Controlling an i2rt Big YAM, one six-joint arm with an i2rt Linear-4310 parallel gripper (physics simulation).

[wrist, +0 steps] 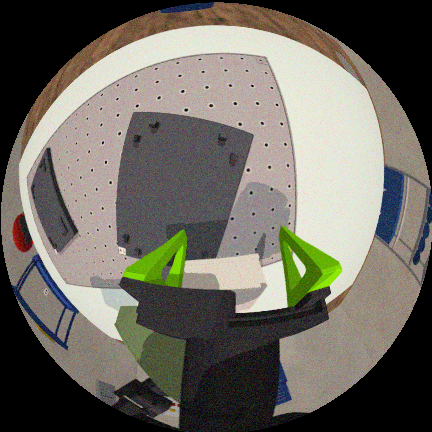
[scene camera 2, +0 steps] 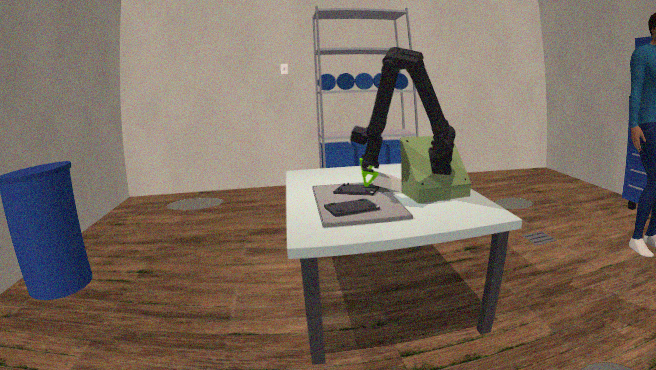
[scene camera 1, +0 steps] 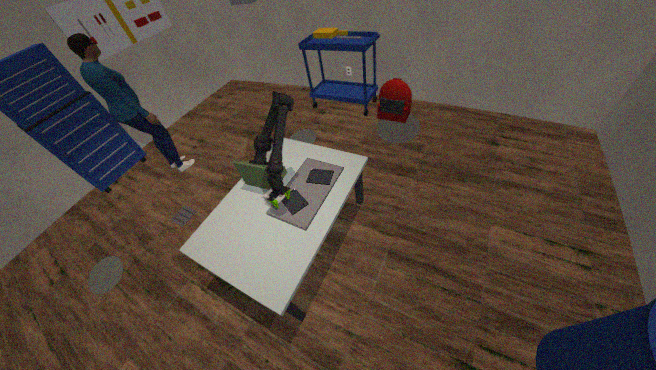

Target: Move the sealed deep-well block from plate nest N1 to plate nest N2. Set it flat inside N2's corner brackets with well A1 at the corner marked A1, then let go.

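Places are measured from the arm's base along level axes (x back, y right, z up), in metres.
Where they show: gripper, fingertip midpoint: (wrist: 232,232) (scene camera 2: 364,181) (scene camera 1: 283,203); arm's base, origin of the base link: (wrist: 176,373) (scene camera 2: 439,162) (scene camera 1: 259,163).
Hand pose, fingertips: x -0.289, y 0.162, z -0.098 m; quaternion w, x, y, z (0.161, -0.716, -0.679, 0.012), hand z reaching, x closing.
Things, the pixels of their top centre, and the offset from my fingertips. Level surfaces: height alone.
- pale cream block, middle of its top: (wrist: 224,317) (scene camera 2: 387,172) (scene camera 1: 272,192) dx +0.096, dy -0.025, dz +0.037 m
- second dark nest plate, middle of its top: (wrist: 42,207) (scene camera 2: 351,203) (scene camera 1: 319,175) dx -0.094, dy -0.297, dz -0.007 m
- white table, its level: dz -0.038 m
A pale cream block (scene camera 1: 281,198) (scene camera 2: 389,181) (wrist: 225,270) lies outside the corner brackets, beside a dark nest plate (scene camera 1: 294,202) (scene camera 2: 352,189) (wrist: 172,175). Its near end is hidden by the gripper in the wrist view; I cannot tell whether it lies fully flat. A second dark nest plate (scene camera 1: 320,176) (scene camera 2: 352,206) (wrist: 52,200) sits farther along the board, with its brackets empty. The N1, N2 and A1 marks are too small to read. My gripper (scene camera 1: 281,199) (scene camera 2: 369,175) (wrist: 232,232) is open and low over the block, its green fingers apart on either side in the wrist view.
A perforated grey board (scene camera 1: 300,220) (scene camera 2: 370,220) (wrist: 250,75) carries both plates on the white table (scene camera 1: 240,250) (scene camera 2: 450,215) (wrist: 335,150). A green slanted housing (scene camera 1: 252,175) (scene camera 2: 420,172) (wrist: 150,345) stands by the arm's base. A person (scene camera 1: 117,92) (scene camera 2: 645,100) stands beyond the table.
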